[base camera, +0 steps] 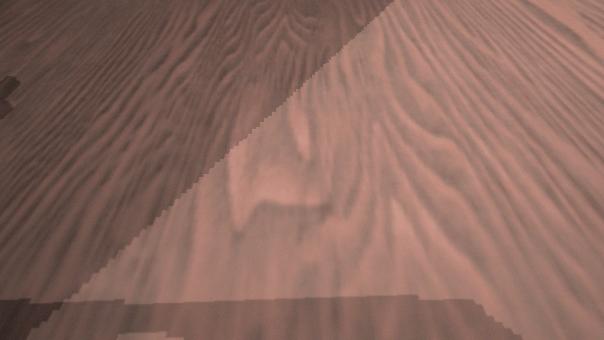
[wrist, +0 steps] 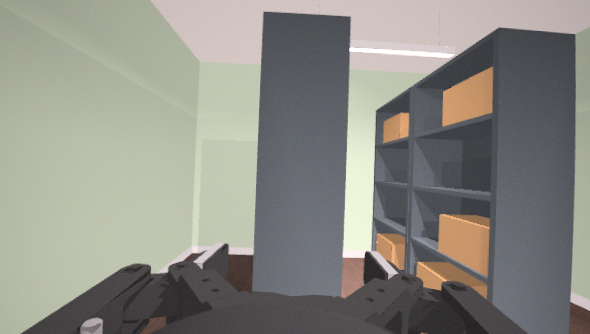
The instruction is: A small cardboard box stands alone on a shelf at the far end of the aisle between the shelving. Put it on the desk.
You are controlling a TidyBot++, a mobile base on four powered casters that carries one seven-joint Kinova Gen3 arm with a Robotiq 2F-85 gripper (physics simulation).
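Places are measured from the arm's base along level axes (x right, y up, z back), in millimetres.
Pixels of known places: gripper, fingertip midpoint: (wrist: 295, 262).
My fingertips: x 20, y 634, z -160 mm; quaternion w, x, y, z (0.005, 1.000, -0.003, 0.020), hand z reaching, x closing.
Note:
Ahead of a thing's pixels: the offset from my fingertips to its middle. Level surfaces: height alone.
My gripper (wrist: 295, 262) is open in the wrist view, its fingers wide apart with nothing between them. Beyond it a tall grey shelving unit (wrist: 302, 150) stands end-on near the middle. A second grey shelving unit (wrist: 535, 165) stands to the right with its shelves facing left, and a gap lies between the two. The small cardboard box standing alone does not show clearly in either view. The desk does not show in either view.
Orange-brown boxes {dz -1395, dx +1243, dy +553 mm} (wrist: 469, 97) {dz -1401, dx +1243, dy -362 mm} (wrist: 465, 242) (wrist: 396, 127) sit on the right unit's shelves. A green wall (wrist: 100, 140) runs along the left, and another green wall (wrist: 227, 190) closes the far end. The base camera view shows wooden floor {dy -1030 mm} (base camera: 350, 225) with shadows across it.

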